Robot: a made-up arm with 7 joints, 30 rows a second.
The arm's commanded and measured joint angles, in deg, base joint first. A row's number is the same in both.
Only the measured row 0 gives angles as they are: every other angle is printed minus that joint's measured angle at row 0.
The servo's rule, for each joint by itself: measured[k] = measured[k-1] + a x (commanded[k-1-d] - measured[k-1]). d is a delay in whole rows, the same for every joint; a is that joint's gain. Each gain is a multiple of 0.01, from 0.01 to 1. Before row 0 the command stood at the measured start. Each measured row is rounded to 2 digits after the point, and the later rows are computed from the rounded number. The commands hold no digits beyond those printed.
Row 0, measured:
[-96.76 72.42 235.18 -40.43 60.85 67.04 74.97]
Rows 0 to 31, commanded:
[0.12 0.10 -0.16 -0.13 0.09 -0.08 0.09]
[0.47 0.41 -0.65 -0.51 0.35 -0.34 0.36]
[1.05 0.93 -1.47 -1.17 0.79 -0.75 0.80]
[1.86 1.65 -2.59 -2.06 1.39 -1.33 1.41]
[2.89 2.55 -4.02 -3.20 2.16 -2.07 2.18]
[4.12 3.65 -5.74 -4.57 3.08 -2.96 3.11]
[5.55 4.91 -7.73 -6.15 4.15 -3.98 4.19]
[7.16 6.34 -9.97 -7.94 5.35 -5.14 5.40]
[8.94 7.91 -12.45 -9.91 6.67 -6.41 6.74]
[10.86 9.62 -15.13 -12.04 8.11 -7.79 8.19]
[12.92 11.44 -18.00 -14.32 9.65 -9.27 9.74]
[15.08 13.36 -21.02 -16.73 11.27 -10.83 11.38]
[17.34 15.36 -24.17 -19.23 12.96 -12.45 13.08]
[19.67 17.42 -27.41 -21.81 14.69 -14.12 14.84]
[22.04 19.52 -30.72 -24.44 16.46 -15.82 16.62]
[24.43 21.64 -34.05 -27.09 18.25 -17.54 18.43]
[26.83 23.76 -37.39 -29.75 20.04 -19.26 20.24]
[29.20 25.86 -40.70 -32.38 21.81 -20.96 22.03]
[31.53 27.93 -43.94 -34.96 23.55 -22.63 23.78]
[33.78 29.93 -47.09 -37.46 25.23 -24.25 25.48]
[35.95 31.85 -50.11 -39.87 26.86 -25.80 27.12]
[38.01 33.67 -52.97 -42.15 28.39 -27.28 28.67]
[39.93 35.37 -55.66 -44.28 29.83 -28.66 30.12]
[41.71 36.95 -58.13 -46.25 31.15 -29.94 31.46]
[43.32 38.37 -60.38 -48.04 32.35 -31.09 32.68]
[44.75 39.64 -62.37 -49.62 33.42 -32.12 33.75]
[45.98 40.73 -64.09 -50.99 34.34 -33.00 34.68]
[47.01 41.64 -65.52 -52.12 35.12 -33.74 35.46]
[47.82 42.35 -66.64 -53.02 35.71 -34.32 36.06]
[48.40 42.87 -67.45 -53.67 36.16 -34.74 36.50]
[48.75 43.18 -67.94 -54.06 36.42 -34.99 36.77]
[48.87 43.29 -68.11 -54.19 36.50 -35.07 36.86]
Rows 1 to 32, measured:
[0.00 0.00 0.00 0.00 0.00 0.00 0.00]
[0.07 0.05 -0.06 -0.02 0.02 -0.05 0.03]
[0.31 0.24 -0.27 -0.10 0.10 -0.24 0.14]
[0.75 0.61 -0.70 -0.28 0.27 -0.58 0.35]
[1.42 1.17 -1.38 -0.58 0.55 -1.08 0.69]
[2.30 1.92 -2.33 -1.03 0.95 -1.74 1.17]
[3.39 2.85 -3.56 -1.63 1.48 -2.56 1.79]
[4.69 3.96 -5.06 -2.40 2.15 -3.51 2.56]
[6.17 5.25 -6.83 -3.34 2.95 -4.60 3.47]
[7.83 6.69 -8.85 -4.46 3.88 -5.81 4.52]
[9.65 8.27 -11.11 -5.75 4.94 -7.14 5.69]
[11.61 9.98 -13.59 -7.21 6.12 -8.57 6.99]
[13.69 11.81 -16.26 -8.83 7.41 -10.08 8.39]
[15.88 13.73 -19.11 -10.60 8.80 -11.67 9.89]
[18.15 15.72 -22.10 -12.51 10.27 -13.31 11.47]
[20.48 17.77 -25.20 -14.54 11.82 -14.99 13.12]
[22.85 19.86 -28.39 -16.67 13.43 -16.70 14.82]
[25.24 21.97 -31.63 -18.89 15.08 -18.42 16.55]
[27.62 24.07 -34.90 -21.18 16.76 -20.12 18.30]
[29.97 26.15 -38.15 -23.52 18.46 -21.80 20.05]
[32.26 28.19 -41.37 -25.89 20.15 -23.44 21.79]
[34.47 30.17 -44.52 -28.27 21.83 -25.02 23.50]
[36.59 32.06 -47.56 -30.63 23.47 -26.53 25.15]
[38.59 33.85 -50.48 -32.95 25.06 -27.96 26.74]
[40.46 35.52 -53.23 -35.21 26.58 -29.29 28.25]
[42.18 37.06 -55.80 -37.39 28.02 -30.50 29.67]
[43.72 38.45 -58.17 -39.47 29.37 -31.59 30.98]
[45.08 39.68 -60.30 -41.43 30.61 -32.53 32.16]
[46.24 40.74 -62.18 -43.25 31.74 -33.34 33.22]
[47.19 41.61 -63.79 -44.91 32.73 -34.00 34.13]
[47.92 42.29 -65.11 -46.40 33.59 -34.50 34.89]
[48.42 42.77 -66.13 -47.70 34.30 -34.83 35.49]
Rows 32 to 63, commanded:
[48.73 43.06 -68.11 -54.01 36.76 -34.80 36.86]
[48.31 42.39 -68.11 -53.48 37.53 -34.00 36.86]
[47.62 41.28 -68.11 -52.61 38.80 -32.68 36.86]
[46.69 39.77 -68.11 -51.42 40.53 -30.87 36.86]
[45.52 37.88 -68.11 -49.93 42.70 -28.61 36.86]
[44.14 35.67 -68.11 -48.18 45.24 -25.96 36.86]
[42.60 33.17 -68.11 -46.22 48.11 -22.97 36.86]
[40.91 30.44 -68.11 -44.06 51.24 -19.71 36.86]
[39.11 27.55 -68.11 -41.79 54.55 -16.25 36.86]
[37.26 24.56 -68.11 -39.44 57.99 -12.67 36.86]
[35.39 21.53 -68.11 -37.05 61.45 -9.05 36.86]
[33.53 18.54 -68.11 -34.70 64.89 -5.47 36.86]
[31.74 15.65 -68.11 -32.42 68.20 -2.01 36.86]
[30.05 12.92 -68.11 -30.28 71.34 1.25 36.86]
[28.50 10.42 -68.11 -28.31 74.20 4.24 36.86]
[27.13 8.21 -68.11 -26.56 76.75 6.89 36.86]
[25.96 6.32 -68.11 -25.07 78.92 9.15 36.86]
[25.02 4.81 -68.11 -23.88 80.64 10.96 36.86]
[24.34 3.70 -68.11 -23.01 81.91 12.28 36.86]
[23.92 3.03 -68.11 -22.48 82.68 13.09 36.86]
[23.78 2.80 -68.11 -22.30 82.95 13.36 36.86]
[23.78 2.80 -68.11 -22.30 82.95 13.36 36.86]
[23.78 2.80 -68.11 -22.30 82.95 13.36 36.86]
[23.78 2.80 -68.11 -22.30 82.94 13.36 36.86]
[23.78 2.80 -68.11 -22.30 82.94 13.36 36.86]
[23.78 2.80 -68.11 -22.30 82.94 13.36 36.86]
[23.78 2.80 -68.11 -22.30 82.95 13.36 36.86]
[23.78 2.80 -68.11 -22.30 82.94 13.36 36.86]
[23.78 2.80 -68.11 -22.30 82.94 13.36 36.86]
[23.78 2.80 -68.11 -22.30 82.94 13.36 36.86]
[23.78 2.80 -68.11 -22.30 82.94 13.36 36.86]
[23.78 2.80 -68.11 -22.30 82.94 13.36 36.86]
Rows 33 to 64, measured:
[48.69 43.05 -66.84 -48.80 34.85 -34.99 35.93]
[48.71 43.06 -67.30 -49.69 35.33 -34.86 36.23]
[48.47 42.70 -67.59 -50.33 35.88 -34.28 36.43]
[47.96 41.93 -67.78 -50.72 36.61 -33.21 36.57]
[47.20 40.76 -67.90 -50.84 37.59 -31.64 36.66]
[46.19 39.20 -67.98 -50.69 38.87 -29.61 36.72]
[44.96 37.29 -68.03 -50.26 40.46 -27.16 36.76]
[43.54 35.07 -68.06 -49.57 42.37 -24.35 36.79]
[41.96 32.57 -68.08 -48.63 44.59 -21.24 36.81]
[40.25 29.86 -68.09 -47.47 47.08 -17.90 36.83]
[38.46 27.00 -68.10 -46.10 49.81 -14.40 36.84]
[36.62 24.05 -68.10 -44.56 52.72 -10.82 36.85]
[34.77 21.07 -68.10 -42.88 55.76 -7.24 36.85]
[32.95 18.14 -68.10 -41.10 58.87 -3.74 36.85]
[31.21 15.32 -68.10 -39.26 61.99 -0.40 36.85]
[29.58 12.67 -68.10 -37.40 65.04 2.71 36.85]
[28.11 10.26 -68.10 -35.56 67.97 5.51 36.85]
[26.82 8.13 -68.10 -33.78 70.71 7.95 36.85]
[25.74 6.34 -68.10 -32.10 73.19 9.97 36.85]
[24.90 4.91 -68.10 -30.55 75.37 11.52 36.85]
[24.31 3.89 -68.10 -29.18 77.20 12.57 36.85]
[23.99 3.30 -68.10 -28.01 78.64 13.10 36.85]
[23.86 3.03 -68.10 -27.04 79.72 13.27 36.85]
[23.81 2.91 -68.10 -26.23 80.53 13.33 36.85]
[23.79 2.85 -68.10 -25.56 81.13 13.35 36.85]
[23.78 2.82 -68.10 -25.01 81.58 13.36 36.85]
[23.78 2.81 -68.10 -24.55 81.92 13.36 36.85]
[23.78 2.80 -68.10 -24.17 82.18 13.36 36.85]
[23.78 2.80 -68.10 -23.85 82.37 13.36 36.85]
[23.78 2.80 -68.10 -23.59 82.51 13.36 36.85]
[23.78 2.80 -68.10 -23.37 82.62 13.36 36.85]
[23.78 2.80 -68.10 -23.19 82.70 13.36 36.85]

